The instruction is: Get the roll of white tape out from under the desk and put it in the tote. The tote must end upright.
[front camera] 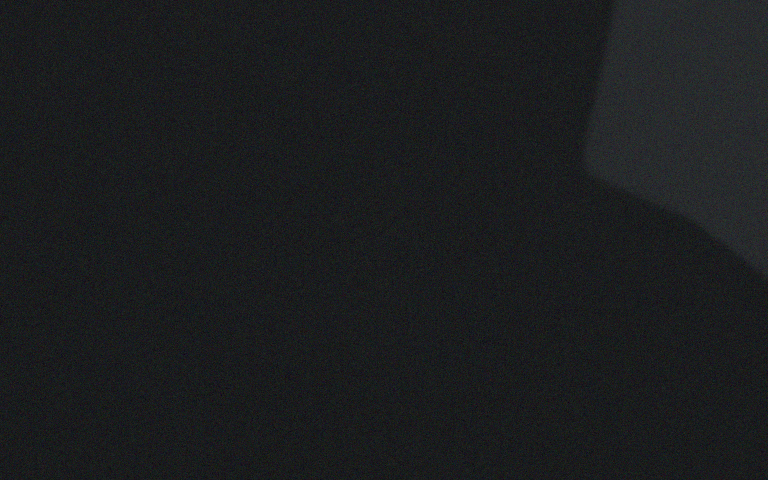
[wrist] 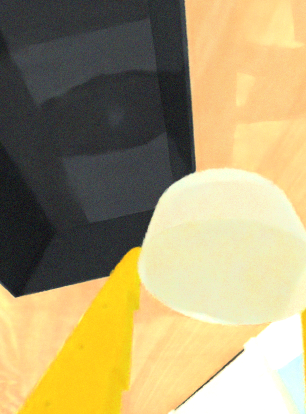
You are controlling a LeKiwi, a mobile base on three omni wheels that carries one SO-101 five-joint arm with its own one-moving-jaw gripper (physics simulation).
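Places are measured from the arm's base along level axes (x ahead, y left, z up), in millimetres.
Where they show: hand at its tool point: (wrist: 145,259).
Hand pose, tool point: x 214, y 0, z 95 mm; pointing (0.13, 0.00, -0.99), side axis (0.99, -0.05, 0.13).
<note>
Things, the pixels of their top centre, and the offset from my tool point. Level surfaces: height alone.
- white tape at its top centre: (wrist: 251,310) 25 mm ahead, 5 mm left, 27 mm up
- black tote at its top centre: (front camera: 305,129) (wrist: 31,128) 56 mm back, 37 mm left, 84 mm down
- light wooden floor at its surface level: 185 mm down
The roll of white tape (wrist: 225,260) is between the two yellow jaws of my gripper (wrist: 220,281), which press on its left and right sides in the wrist view. The gripper is shut on it and holds it up beyond the tips. The black tote (wrist: 176,107) (front camera: 283,237) stands upright on the floor at the upper left of the wrist view, its open top and inner bottom showing. The roll overlaps the tote's near right corner in that view. In the front view the tote's dark side fills the picture, very close, with a lighter patch at the upper right. The gripper does not show there.
The light wooden floor (wrist: 240,30) lies around the tote in the wrist view. A white baseboard (wrist: 235,382) and part of a light blue wall (wrist: 295,382) show at the lower right. The tote's side blocks the front camera's sight of the room.
</note>
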